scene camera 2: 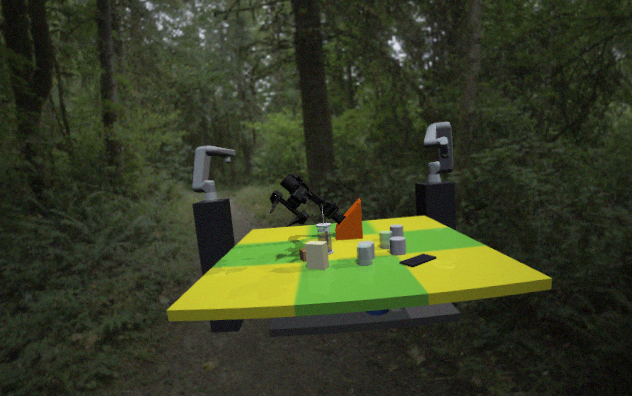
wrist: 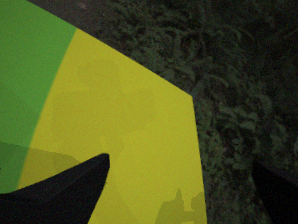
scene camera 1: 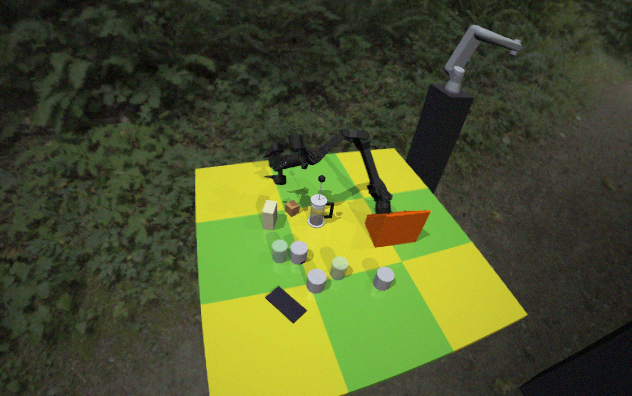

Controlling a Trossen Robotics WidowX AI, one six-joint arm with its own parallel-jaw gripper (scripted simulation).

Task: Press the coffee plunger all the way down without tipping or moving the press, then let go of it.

Scene:
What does the gripper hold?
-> Nothing.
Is the gripper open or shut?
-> Open.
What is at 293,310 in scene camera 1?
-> A dark slab.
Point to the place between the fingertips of the gripper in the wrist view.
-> At 181,165

